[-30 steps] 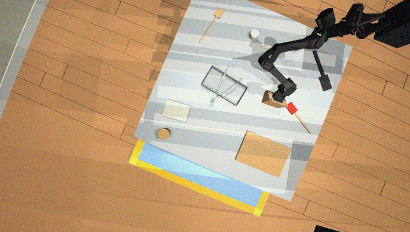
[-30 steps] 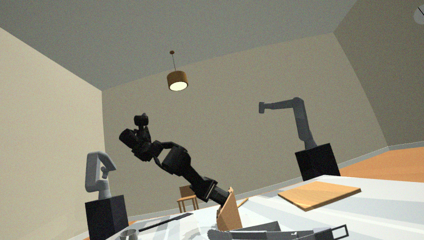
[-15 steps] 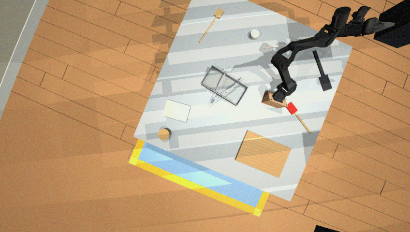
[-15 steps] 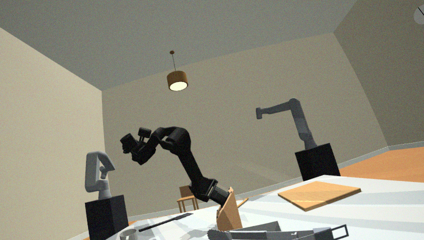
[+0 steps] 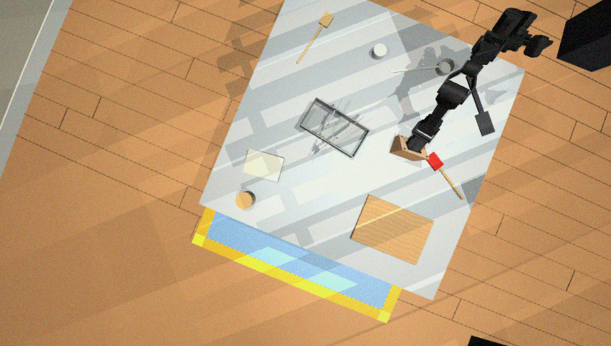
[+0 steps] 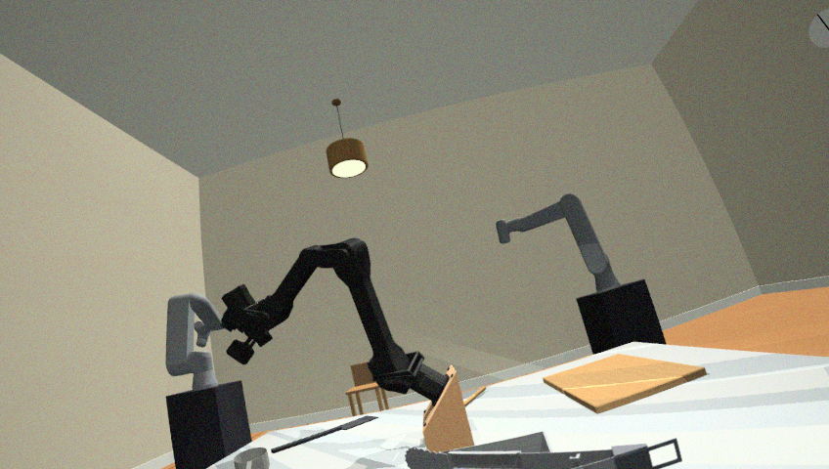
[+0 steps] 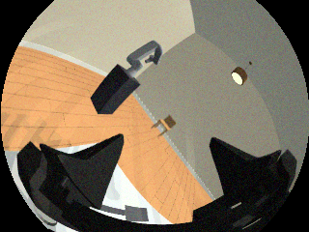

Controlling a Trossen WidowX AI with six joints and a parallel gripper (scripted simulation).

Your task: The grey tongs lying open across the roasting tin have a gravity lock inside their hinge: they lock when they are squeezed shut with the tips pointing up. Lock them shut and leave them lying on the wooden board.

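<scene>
My gripper tip is now 600 mm short of the roasting tin, 470 mm to the right of it and 310 mm above it. Also, from my gripper tip: black spatula: 330 mm below, 140 mm to the left, 90 mm behind; then red-headed spatula: 510 mm to the left, 330 mm below, 10 mm ahead; then wooden board: 860 mm to the left, 330 mm below, 160 mm ahead.
</scene>
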